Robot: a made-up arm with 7 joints. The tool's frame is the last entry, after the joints.
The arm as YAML. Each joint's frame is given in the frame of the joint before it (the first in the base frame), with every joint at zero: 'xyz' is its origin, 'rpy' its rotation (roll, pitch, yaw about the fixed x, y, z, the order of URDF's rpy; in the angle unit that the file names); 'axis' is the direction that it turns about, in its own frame. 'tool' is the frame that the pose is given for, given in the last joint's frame.
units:
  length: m
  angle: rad
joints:
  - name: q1
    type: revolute
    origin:
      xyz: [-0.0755, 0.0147, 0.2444]
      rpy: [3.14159, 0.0, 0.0]
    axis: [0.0, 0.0, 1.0]
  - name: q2
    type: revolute
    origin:
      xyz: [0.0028, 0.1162, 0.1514]
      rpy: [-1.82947, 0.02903, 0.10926]
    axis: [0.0, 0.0, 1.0]
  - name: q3
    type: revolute
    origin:
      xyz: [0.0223, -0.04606, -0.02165]
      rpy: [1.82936, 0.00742, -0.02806]
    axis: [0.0, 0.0, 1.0]
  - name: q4
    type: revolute
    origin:
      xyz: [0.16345, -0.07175, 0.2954]
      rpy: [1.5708, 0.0, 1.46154]
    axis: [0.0, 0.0, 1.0]
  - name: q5
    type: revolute
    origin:
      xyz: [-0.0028, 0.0, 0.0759]
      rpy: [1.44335, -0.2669, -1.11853]
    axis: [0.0, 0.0, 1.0]
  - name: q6
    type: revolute
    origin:
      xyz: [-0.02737, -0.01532, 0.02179]
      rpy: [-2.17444, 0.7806, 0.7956]
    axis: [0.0, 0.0, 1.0]
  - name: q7
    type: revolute
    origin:
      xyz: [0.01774, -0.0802, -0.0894]
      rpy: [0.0, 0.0, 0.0]
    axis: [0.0, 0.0, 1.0]
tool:
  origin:
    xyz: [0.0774, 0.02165, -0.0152]
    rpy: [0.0, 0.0, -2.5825]
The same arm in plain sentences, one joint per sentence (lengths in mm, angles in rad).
The arm has seven revolute joints in a row. What follows holds with every joint at zero, and every direction is one of the base frame's. The first joint lies 75.5 mm along -x and 14.7 mm along +y and 244.4 mm along +z from the base frame's origin and turns about -z. The second joint lies 2.8 mm along +x and 116.2 mm along -y and 151.4 mm along -z from the first joint and turns about the direction (-0.112795, -0.960157, 0.255688). The third joint lies 24.6 mm along +x and 6.5 mm along +y and 49.4 mm along -z from the second joint and turns about -z. The fourth joint lies 170.3 mm along +x and 53.5 mm along +y and 295.4 mm along -z from the third joint and turns about +x. The fifth joint lies 75.9 mm along +x and 2.8 mm along +y from the fourth joint and turns about the direction (0.122602, 0.906815, 0.403306). The sixth joint lies 19.2 mm along -x and 31.3 mm along +y and 10.5 mm along -z from the fifth joint and turns about -z. The seventh joint lies 77.4 mm along +x and 27.5 mm along +y and 89.4 mm along +z from the sixth joint and turns about -z. The tool frame, which is the frame that the pose is given for, lies 22.7 mm along +x and 77.1 mm along -y and 15.2 mm along +z from the seventh joint; its axes are the base frame's turned by roll 3.1416, pitch 0 and yaw 1.5708 rad (as in URDF: about the fixed x, then y, then z).
